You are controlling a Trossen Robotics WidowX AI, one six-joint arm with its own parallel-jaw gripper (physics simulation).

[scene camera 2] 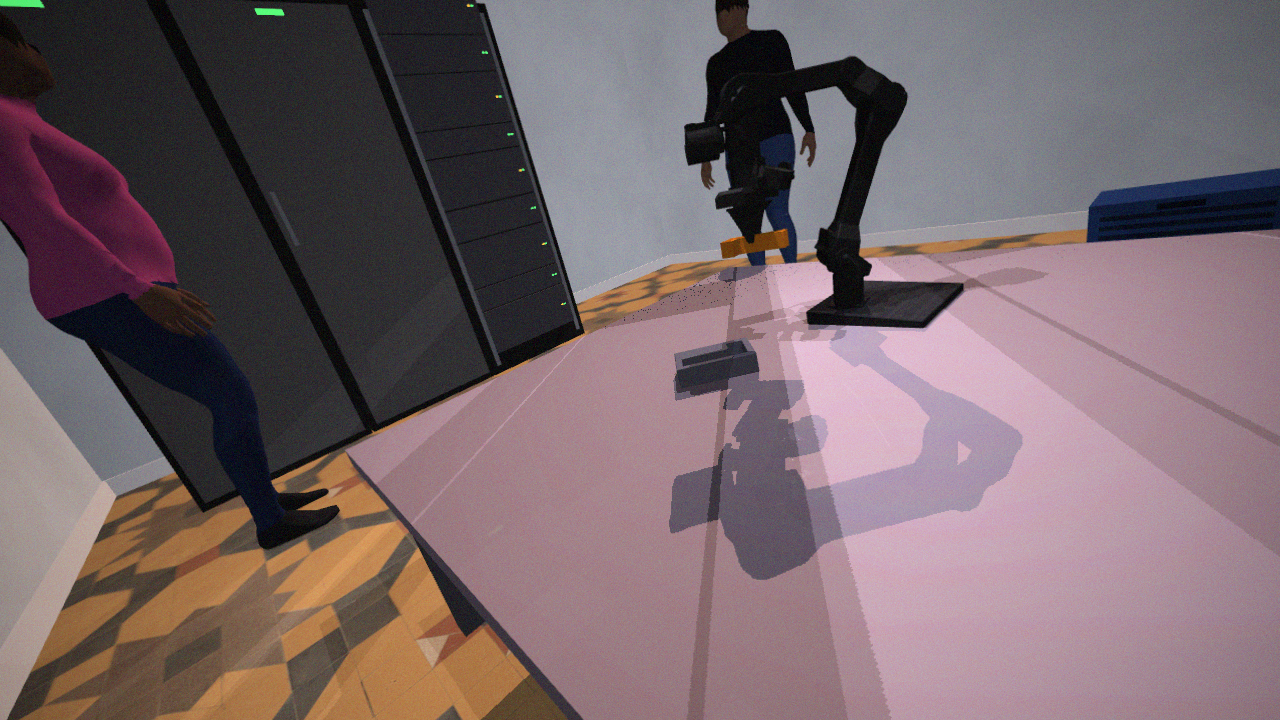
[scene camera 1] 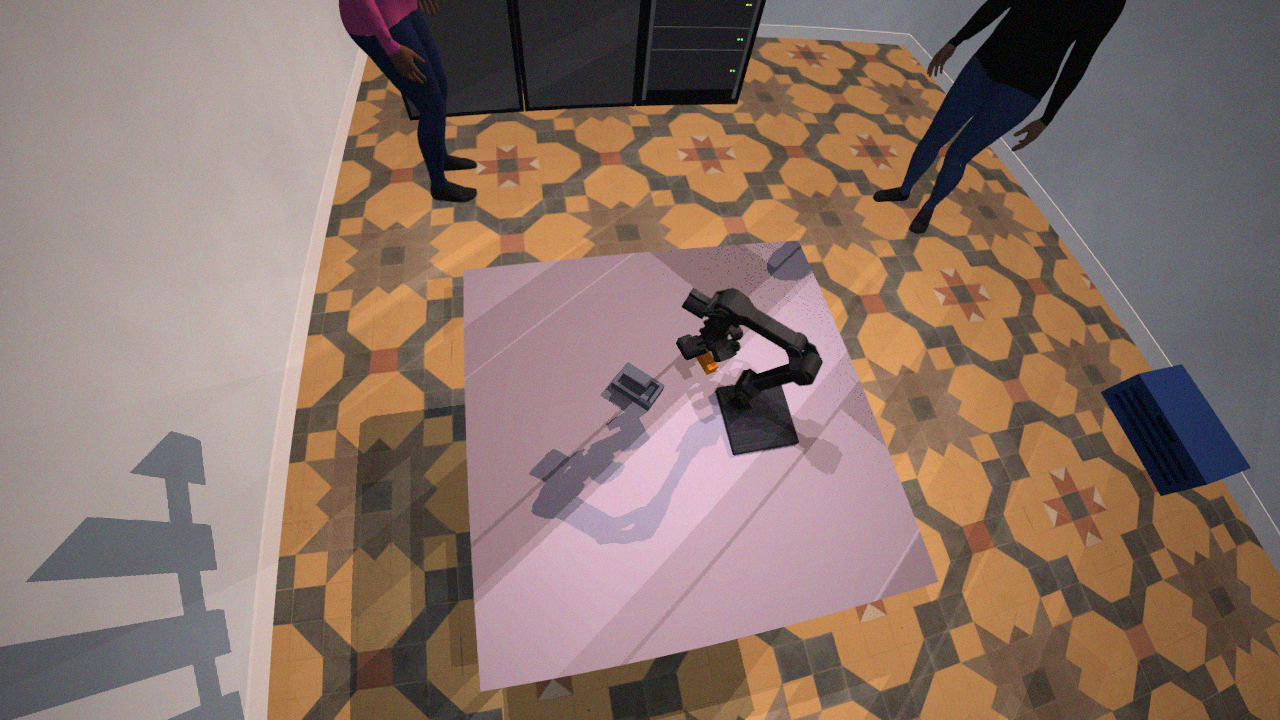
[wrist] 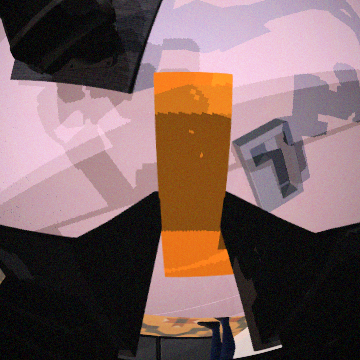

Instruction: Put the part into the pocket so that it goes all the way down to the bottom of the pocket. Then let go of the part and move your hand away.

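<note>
The orange part is a block, held crosswise between the fingertips and longer than they are wide. My gripper is shut on it and holds it in the air, above the table and apart from the pocket. The grey pocket block sits on the table, left of the gripper in scene camera 1 and right of the part in the wrist view, turned at an angle to the part. Its opening faces up; shadow darkens the inside, so the bottom is unclear.
The arm's black base plate stands on the pink table, right of the pocket block in scene camera 1. Arm shadows cross the table. Two people, dark cabinets and a blue box are beyond the table.
</note>
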